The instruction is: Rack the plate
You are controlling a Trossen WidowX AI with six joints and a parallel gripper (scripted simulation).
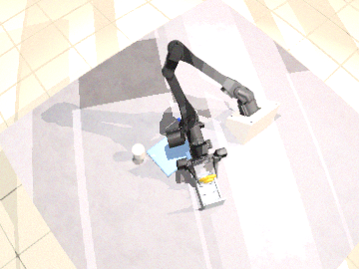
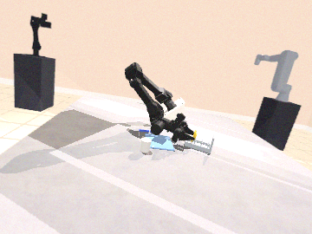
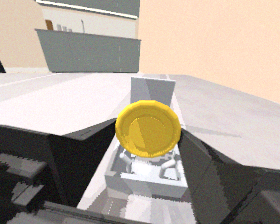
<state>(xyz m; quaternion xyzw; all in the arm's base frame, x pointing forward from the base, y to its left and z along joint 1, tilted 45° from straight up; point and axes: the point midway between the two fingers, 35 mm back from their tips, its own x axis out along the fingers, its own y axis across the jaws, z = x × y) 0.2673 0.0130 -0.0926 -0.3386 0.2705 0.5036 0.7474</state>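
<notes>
Now: the plate 10 mm to the right of my gripper tip. Round my gripper tip: dish rack 10 mm ahead, 20 mm to the left, 20 mm below; then cream cup 140 mm ahead, 250 mm to the right, 20 mm below; then blue spoon 80 mm behind, 240 mm to the right, 40 mm below.
</notes>
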